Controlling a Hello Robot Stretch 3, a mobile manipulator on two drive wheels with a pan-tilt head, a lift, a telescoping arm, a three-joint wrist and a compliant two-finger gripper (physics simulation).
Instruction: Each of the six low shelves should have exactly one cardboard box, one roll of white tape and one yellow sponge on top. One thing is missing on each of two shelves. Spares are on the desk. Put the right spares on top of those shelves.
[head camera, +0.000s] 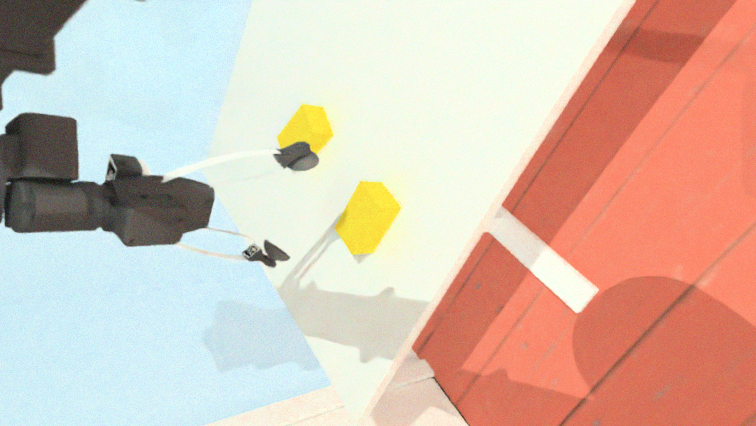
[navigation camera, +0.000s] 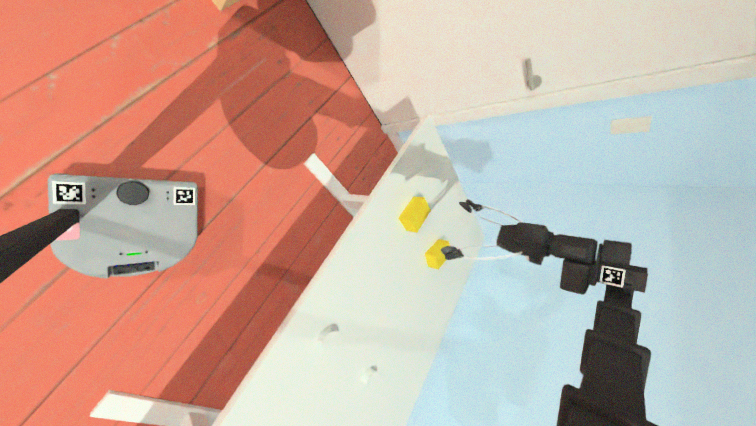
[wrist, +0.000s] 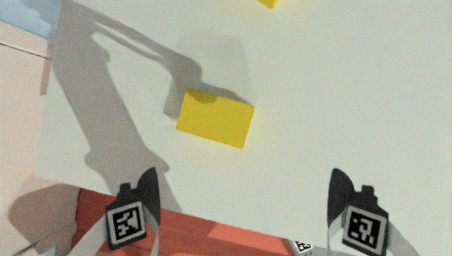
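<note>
The white desk bears two yellow sponges. The larger-looking sponge lies closer to the desk's long edge by the red floor. The other sponge lies farther in, cut off by the wrist view's top edge. Two pale rolls, a roll and another roll, stand further along the desk. My gripper is open and empty above the desk; one fingertip partly covers the farther sponge in the head and navigation views. The shelves do not show.
My grey base stands on the red plank floor beside the desk. White desk legs stick out under the edge. A pale wall meets the desk's end, and a blue surface borders its far side.
</note>
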